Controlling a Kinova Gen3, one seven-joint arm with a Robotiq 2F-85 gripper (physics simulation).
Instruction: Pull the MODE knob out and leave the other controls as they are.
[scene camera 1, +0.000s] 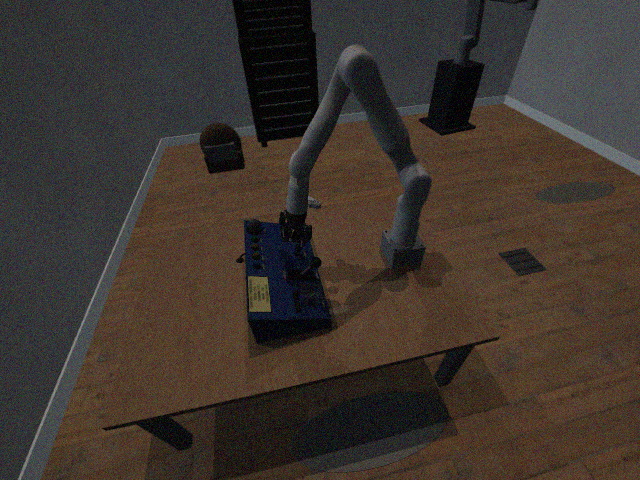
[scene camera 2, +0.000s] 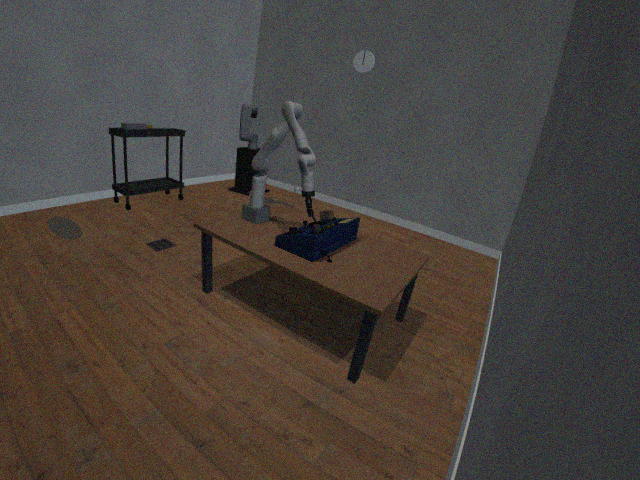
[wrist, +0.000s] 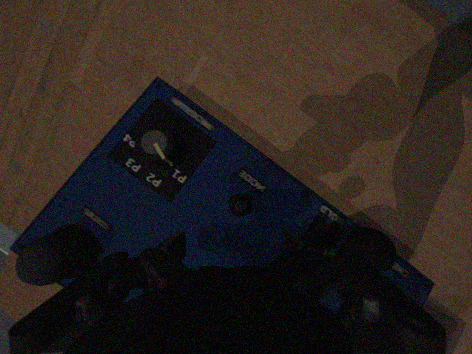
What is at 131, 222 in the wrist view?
A blue control panel.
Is the gripper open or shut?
Open.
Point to the gripper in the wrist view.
233, 241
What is the gripper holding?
Nothing.
